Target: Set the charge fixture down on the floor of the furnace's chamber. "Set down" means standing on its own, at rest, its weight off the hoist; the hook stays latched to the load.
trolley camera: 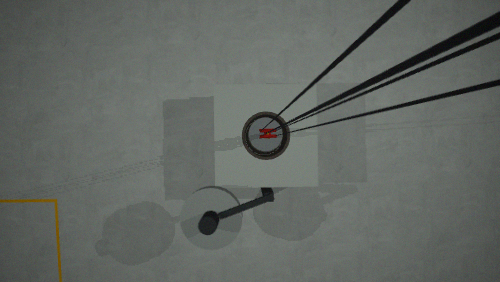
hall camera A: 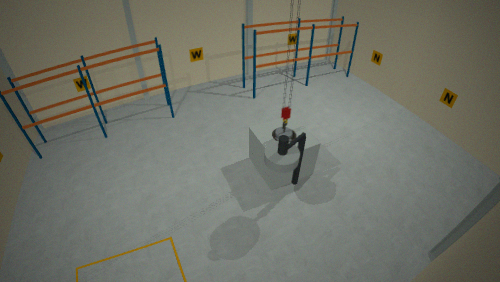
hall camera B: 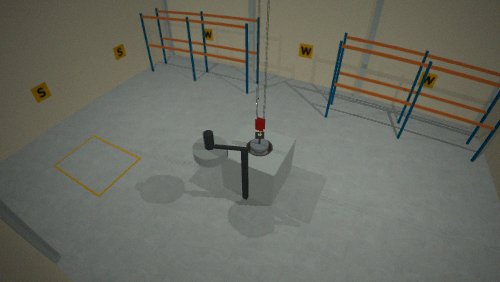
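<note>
The grey round charge fixture (hall camera A: 284,132) (hall camera B: 259,146) (trolley camera: 259,144) hangs or stands upright in the dark ringed mouth of the furnace (hall camera A: 280,176) (hall camera B: 281,175) (trolley camera: 300,165), a pale square block. Its top shows at about rim height; its lower part and the chamber floor are hidden, so whether it touches the floor cannot be told. In the trolley camera it lies inside the ring all round. My hook (hall camera A: 285,122) (hall camera B: 259,135) (trolley camera: 268,133), under the red block, is latched to the fixture's top. The ropes look straight; their load cannot be told.
The furnace's round lid (hall camera A: 281,161) (hall camera B: 210,158) (trolley camera: 215,240) is swung aside on a black post and arm (hall camera A: 301,157) (hall camera B: 244,175) (trolley camera: 245,205). Blue-and-orange racks (hall camera A: 254,65) (hall camera B: 246,60) stand along the wall. A yellow outline (hall camera A: 125,253) (hall camera B: 77,151) (trolley camera: 58,240) marks the floor.
</note>
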